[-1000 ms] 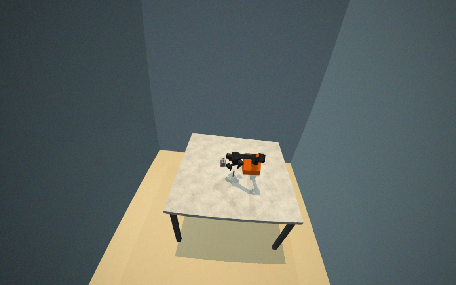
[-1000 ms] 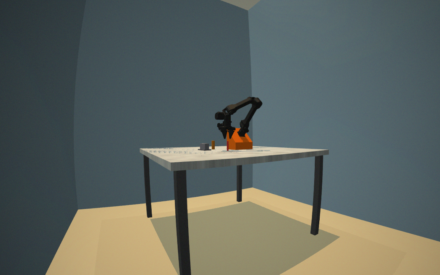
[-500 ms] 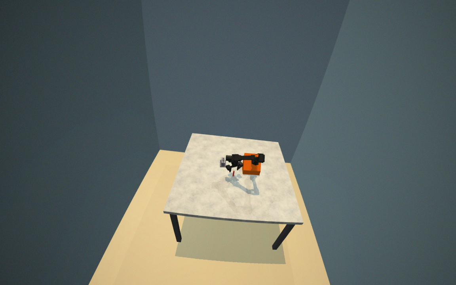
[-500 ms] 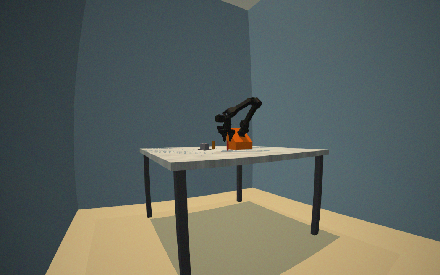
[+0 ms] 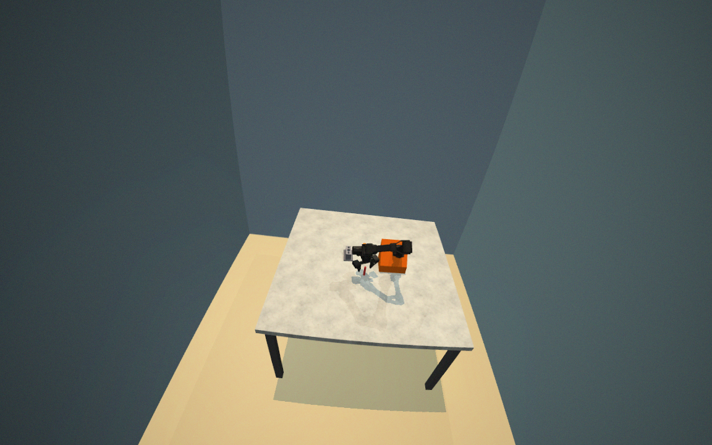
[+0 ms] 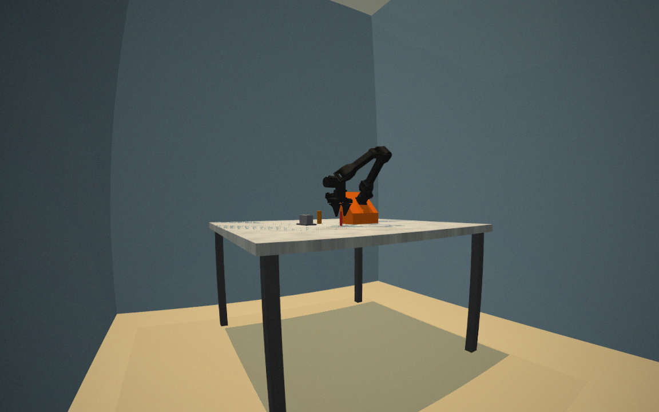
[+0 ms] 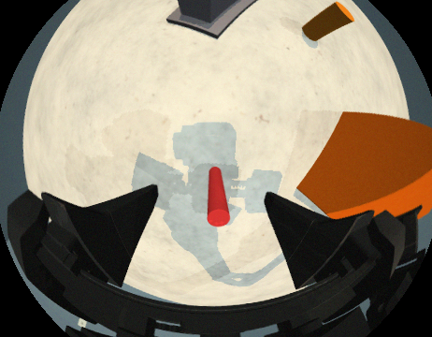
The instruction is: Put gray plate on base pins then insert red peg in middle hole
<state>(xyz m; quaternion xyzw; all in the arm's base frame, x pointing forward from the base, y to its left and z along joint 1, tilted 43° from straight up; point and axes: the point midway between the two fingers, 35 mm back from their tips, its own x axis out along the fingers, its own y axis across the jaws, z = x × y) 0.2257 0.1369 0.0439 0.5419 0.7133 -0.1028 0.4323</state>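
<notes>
My gripper tip is now 10 mm above the red peg. Also, from my gripper tip: gray plate (130 mm ahead, 180 mm to the right, 10 mm below); orange peg (10 mm ahead, 250 mm to the right, 10 mm below).
</notes>
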